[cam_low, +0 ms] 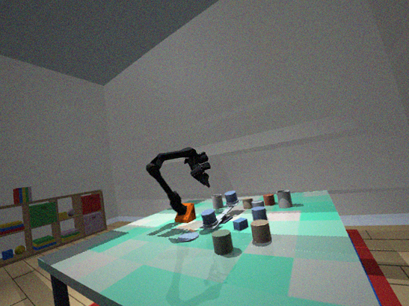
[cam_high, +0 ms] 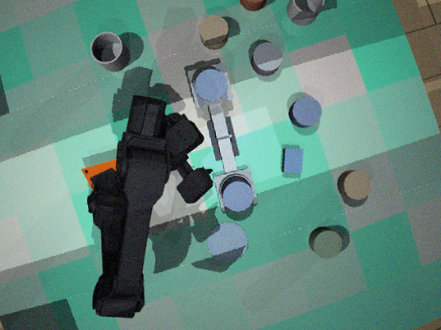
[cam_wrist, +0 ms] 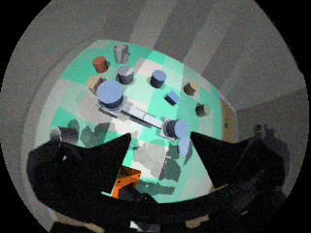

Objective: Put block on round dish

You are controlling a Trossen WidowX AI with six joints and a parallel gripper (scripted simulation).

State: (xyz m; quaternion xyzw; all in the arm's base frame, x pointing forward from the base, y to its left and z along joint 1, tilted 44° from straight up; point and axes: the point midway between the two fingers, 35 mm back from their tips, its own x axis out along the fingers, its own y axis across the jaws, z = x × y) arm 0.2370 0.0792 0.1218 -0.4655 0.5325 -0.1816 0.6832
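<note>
Right now the grey block is 17 cm below my gripper tip, 11 cm to the right of it and 4 cm ahead of it. Round my gripper tip: round dish (22 cm to the right, 21 cm below, 3 cm behind); blue cuboid (20 cm ahead, 19 cm below, 10 cm to the right).
</note>
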